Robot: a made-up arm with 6 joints. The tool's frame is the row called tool.
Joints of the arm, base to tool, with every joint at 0 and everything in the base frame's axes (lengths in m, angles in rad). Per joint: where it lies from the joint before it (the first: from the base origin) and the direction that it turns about. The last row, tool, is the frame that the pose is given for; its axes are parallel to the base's.
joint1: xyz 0 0 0.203 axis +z
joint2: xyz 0 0 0 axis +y
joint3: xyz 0 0 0.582 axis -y
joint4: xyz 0 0 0 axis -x
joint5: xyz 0.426 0 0 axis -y
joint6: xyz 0 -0.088 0 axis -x
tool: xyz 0 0 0
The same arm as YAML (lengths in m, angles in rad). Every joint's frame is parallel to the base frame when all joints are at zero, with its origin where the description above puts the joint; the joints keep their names.
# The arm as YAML. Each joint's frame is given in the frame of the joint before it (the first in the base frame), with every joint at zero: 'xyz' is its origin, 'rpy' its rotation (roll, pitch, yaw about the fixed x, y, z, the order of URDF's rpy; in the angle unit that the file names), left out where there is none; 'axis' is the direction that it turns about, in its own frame. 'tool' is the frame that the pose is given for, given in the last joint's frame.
units:
  length: m
  angle: rad
joints:
  - name: joint1
    type: revolute
    origin:
      xyz: [0.0, 0.0, 0.203]
    axis: [0.0, 0.0, 1.0]
  - name: joint2
    type: revolute
    origin:
      xyz: [0.0, 0.0, 0.0]
    axis: [0.0, 1.0, 0.0]
  - name: joint3
    type: revolute
    origin:
      xyz: [0.0, 0.0, 0.582]
    axis: [0.0, -1.0, 0.0]
  - name: joint4
    type: revolute
    origin:
      xyz: [0.0, 0.0, 0.0]
    axis: [-1.0, 0.0, 0.0]
  - name: joint5
    type: revolute
    origin:
      xyz: [0.426, 0.0, 0.0]
    axis: [0.0, -1.0, 0.0]
  - name: joint6
    type: revolute
    origin:
      xyz: [0.0, -0.088, 0.0]
    axis: [-1.0, 0.0, 0.0]
tool:
  origin:
    xyz: [0.0, 0.0, 0.0]

